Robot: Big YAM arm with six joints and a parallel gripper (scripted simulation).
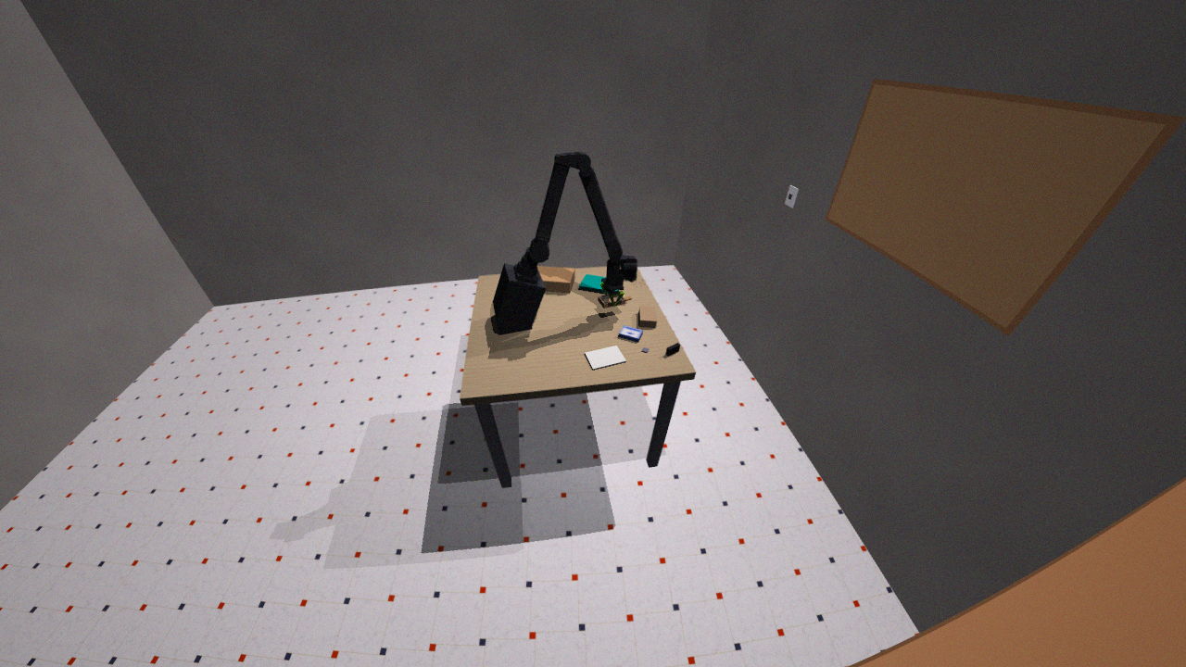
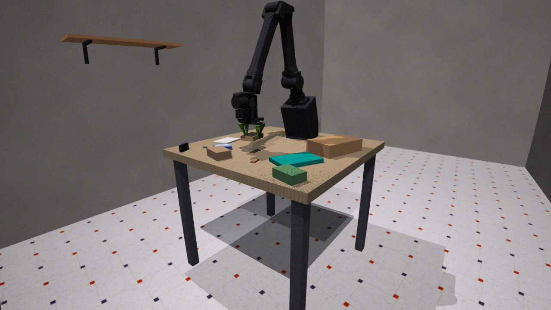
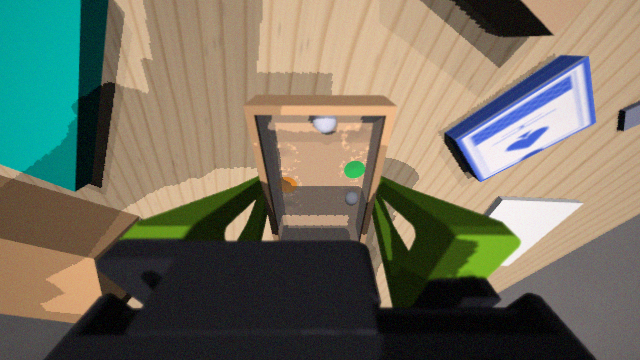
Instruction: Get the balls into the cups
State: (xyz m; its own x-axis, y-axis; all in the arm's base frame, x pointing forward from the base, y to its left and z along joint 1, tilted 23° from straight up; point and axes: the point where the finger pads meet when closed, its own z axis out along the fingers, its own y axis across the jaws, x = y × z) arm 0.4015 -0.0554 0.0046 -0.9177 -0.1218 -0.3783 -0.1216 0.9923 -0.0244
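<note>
Right now my hand is 1 cm above the wooden puzzle. From my hand the other things lie so: teal slab 26 cm to the left, 7 cm below, 3 cm ahead; blue-and-white box 17 cm to the right, 7 cm below, 4 cm ahead; small brown block 15 cm ahead, 8 cm to the right, 6 cm below.
</note>
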